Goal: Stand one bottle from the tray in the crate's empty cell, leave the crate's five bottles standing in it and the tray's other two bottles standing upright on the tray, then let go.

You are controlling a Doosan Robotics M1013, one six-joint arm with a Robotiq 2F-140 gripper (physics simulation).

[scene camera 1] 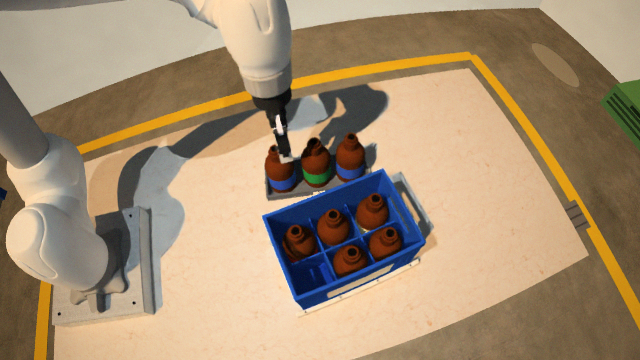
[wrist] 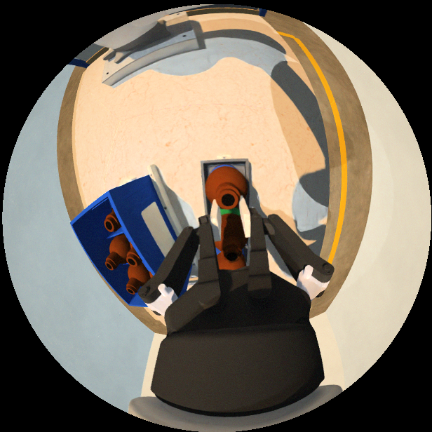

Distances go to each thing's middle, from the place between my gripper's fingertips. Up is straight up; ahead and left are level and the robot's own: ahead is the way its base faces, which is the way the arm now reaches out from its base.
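Labels:
The green-banded bottle (scene camera 1: 316,163) is there for me to see, 7 cm ahead of my hand and 1 cm to the right of it, and the bottle is also 4 cm lower than my hand.

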